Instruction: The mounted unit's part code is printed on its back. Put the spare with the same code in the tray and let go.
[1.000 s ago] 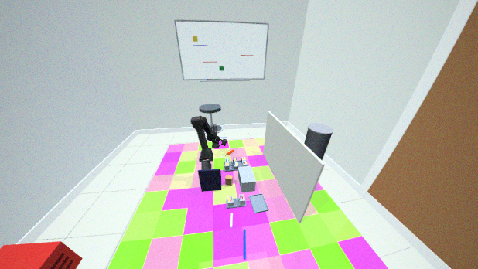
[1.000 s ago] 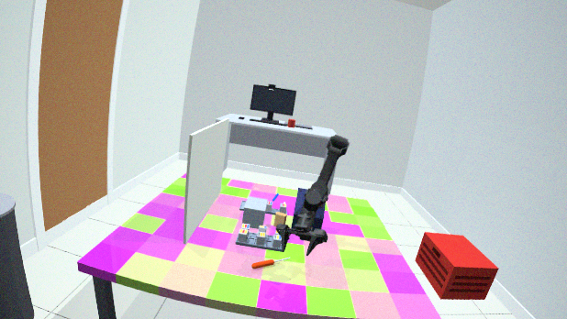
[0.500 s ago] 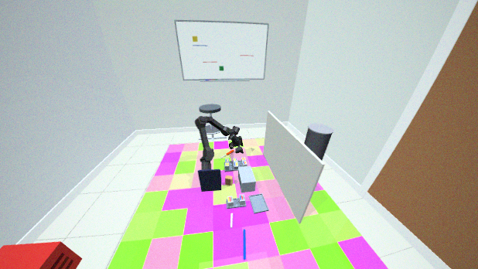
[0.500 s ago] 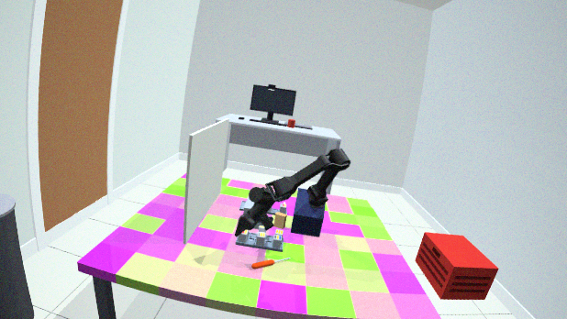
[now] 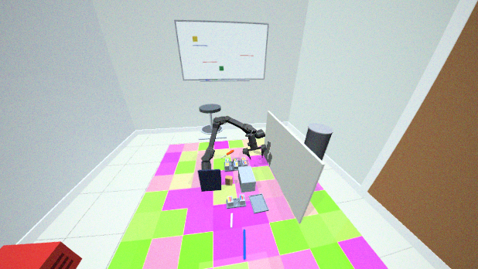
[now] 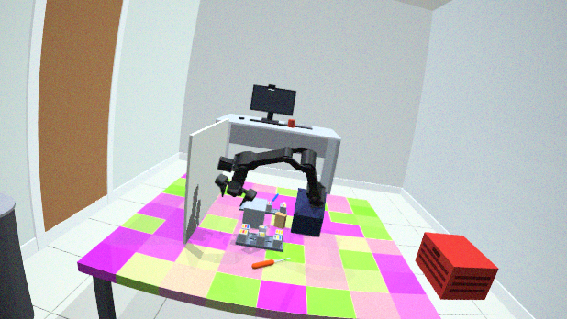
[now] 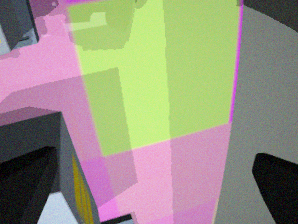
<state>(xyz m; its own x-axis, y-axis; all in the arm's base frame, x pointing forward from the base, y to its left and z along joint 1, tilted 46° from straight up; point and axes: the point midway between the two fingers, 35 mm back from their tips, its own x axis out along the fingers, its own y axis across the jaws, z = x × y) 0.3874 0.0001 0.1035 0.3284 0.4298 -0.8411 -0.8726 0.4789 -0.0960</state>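
Right now the spare is 230 mm behind my gripper tip, 90 mm to the left of it and 90 mm below it. From my gripper tip the other things lie so: mounted unit (120 mm behind, 100 mm to the right, 80 mm below); then small brown block (240 mm behind, 100 mm below, 80 mm to the right); then tall white panel (130 mm to the right, 130 mm ahead, 90 mm above).
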